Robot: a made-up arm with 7 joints.
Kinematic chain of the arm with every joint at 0, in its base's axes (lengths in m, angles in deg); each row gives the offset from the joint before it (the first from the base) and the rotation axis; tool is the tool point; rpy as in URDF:
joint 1: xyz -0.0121 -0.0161 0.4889 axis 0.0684 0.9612 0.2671
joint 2: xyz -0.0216 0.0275 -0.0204 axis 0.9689 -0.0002 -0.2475
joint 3: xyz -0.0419 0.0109 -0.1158 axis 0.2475 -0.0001 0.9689
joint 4: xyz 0.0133 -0.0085 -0.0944 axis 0.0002 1 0
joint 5: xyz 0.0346 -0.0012 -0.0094 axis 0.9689 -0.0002 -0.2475
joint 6: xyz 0.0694 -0.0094 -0.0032 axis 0.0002 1 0
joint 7: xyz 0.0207 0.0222 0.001 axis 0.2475 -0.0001 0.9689
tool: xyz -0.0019 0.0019 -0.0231 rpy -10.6 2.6 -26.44
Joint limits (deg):
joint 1: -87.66..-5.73
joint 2: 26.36..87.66
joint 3: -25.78..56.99
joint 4: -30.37..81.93
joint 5: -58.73..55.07
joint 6: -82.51..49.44
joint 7: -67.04..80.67
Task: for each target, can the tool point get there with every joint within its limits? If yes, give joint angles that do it. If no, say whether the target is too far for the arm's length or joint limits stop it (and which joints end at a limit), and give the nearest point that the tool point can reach.
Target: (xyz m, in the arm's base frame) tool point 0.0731 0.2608 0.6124
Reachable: yes | joints -72.73 76.49 47.25 16.91 -47.42 -45.62 17.05
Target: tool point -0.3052 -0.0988 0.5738
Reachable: no: joint limits stop it (at a limit: joint 1, joint 2, joint 3, joint 4) | nearest point -0.0355 0.1386 0.5834 | short by 0.359 m
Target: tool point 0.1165 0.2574 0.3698
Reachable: yes | joints -18.84 43.53 40.24 20.53 3.11 -25.27 -22.89
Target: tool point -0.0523 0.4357 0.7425
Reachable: no: too far | nearest point 0.0167 0.2998 0.6170 | short by 0.197 m
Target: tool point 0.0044 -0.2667 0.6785
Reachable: no: joint limits stop it (at a limit: joint 1, joint 2, joint 3, joint 4) | nearest point 0.1687 -0.0618 0.5157 | short by 0.309 m
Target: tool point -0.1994 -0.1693 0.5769
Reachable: no: joint limits stop it (at a limit: joint 1, joint 2, joint 3, joint 4) | nearest point -0.0238 0.1288 0.5861 | short by 0.346 m
